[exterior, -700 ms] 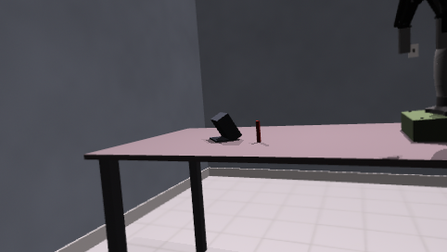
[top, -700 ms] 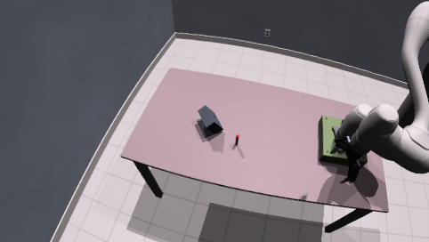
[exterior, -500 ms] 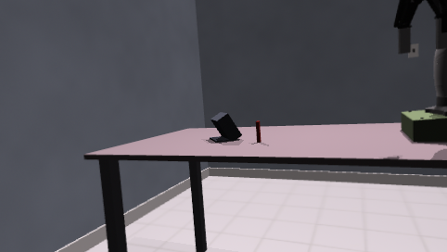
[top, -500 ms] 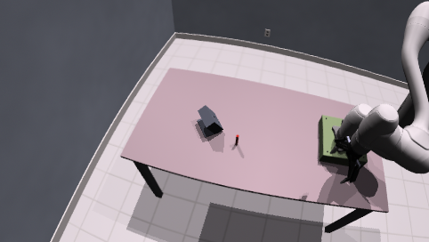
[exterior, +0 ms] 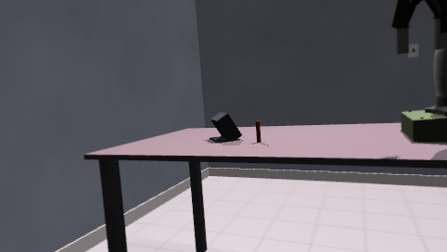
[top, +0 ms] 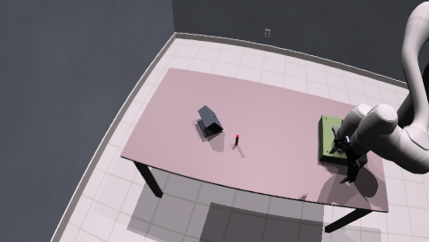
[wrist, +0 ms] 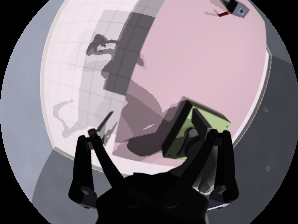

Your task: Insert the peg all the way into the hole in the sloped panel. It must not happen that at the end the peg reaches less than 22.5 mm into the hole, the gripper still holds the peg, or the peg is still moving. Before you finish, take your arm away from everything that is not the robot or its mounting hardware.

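Now: hand 45 cm short of the red peg, 26 cm to the left of it and 23 cm above it.
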